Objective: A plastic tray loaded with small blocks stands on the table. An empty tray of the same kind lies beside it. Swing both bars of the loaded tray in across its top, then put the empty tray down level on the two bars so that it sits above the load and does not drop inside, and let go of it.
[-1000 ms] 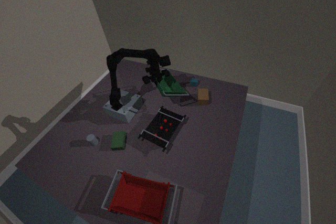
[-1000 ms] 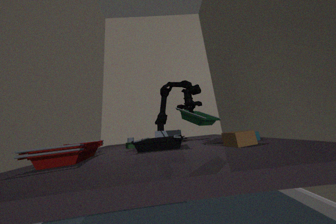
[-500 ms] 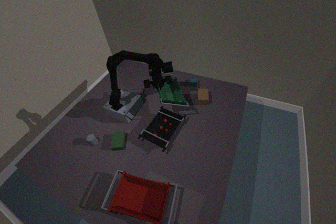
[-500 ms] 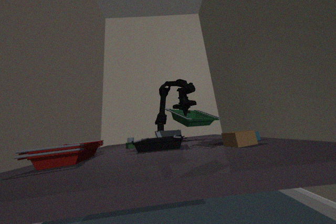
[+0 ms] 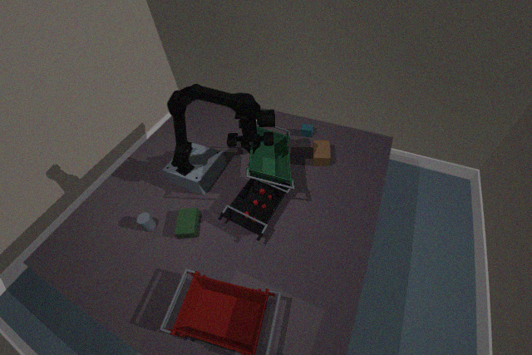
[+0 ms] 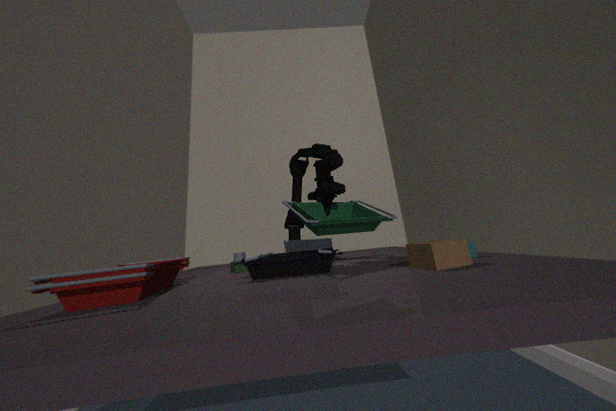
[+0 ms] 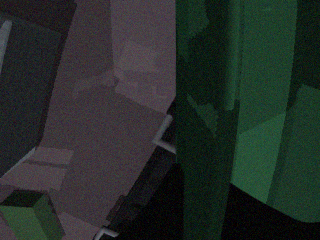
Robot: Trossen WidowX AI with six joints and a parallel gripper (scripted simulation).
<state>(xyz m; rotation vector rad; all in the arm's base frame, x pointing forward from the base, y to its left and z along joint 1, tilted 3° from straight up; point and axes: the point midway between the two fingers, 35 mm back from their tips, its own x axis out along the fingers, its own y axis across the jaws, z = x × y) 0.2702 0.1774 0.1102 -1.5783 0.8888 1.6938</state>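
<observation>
Right now my gripper tip is 70 mm short of the green tray and 40 mm to the right of it. From my gripper tip the other things lie so: orange block (280 mm to the left, 200 mm ahead, 150 mm below); then teal block (400 mm to the left, 150 mm below, 60 mm ahead); then green block (360 mm to the right, 160 mm below, 100 mm behind).
</observation>
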